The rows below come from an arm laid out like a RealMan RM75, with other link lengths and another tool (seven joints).
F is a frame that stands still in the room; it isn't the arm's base.
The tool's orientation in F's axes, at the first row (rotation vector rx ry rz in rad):
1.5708, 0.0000, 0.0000
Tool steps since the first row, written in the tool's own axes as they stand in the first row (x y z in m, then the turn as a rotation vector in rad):
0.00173, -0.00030, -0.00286, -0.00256, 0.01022, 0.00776
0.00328, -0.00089, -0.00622, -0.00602, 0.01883, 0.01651
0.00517, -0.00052, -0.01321, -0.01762, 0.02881, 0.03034
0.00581, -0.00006, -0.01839, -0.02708, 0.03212, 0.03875
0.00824, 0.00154, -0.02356, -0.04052, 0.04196, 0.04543
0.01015, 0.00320, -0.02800, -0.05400, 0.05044, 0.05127
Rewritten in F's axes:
0.00173, 0.00286, -0.00030, -0.00256, -0.00776, 0.01022
0.00328, 0.00622, -0.00089, -0.00602, -0.01651, 0.01883
0.00517, 0.01321, -0.00052, -0.01762, -0.03034, 0.02881
0.00581, 0.01839, -0.00006, -0.02708, -0.03875, 0.03212
0.00824, 0.02356, 0.00154, -0.04052, -0.04543, 0.04196
0.01015, 0.02800, 0.00320, -0.05400, -0.05127, 0.05044

